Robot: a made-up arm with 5 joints.
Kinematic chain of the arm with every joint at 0, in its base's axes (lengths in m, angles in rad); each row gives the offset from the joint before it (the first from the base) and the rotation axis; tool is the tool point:
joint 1: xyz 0 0 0.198 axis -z
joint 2: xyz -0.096 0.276 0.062 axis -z
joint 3: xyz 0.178 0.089 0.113 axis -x
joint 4: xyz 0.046 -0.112 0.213 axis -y
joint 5: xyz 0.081 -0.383 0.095 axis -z
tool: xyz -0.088 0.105 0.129
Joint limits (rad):
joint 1: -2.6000..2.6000
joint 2: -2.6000..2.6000
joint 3: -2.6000..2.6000
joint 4: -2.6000..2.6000
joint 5: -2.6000..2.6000
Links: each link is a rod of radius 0.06 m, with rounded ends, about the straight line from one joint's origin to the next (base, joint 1, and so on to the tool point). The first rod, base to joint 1, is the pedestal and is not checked.
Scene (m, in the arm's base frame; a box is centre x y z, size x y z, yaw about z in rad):
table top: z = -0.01
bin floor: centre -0.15 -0.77 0 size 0.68 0.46 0.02 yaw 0.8
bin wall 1: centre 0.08 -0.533 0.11 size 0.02 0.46 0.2 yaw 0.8
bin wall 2: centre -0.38 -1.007 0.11 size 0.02 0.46 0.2 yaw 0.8
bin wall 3: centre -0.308 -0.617 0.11 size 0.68 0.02 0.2 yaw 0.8
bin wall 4: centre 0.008 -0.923 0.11 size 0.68 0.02 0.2 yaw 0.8
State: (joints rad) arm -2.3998 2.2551 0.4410 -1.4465 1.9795
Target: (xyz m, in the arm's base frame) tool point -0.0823 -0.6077 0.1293
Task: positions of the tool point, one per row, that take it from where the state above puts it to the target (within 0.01 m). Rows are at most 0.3 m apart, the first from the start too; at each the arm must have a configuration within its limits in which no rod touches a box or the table.
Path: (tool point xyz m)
1: 0.2487 -0.6372 0.4355
2: 0.0740 -0.6684 0.2740
3: -0.0823 -0.6077 0.1293

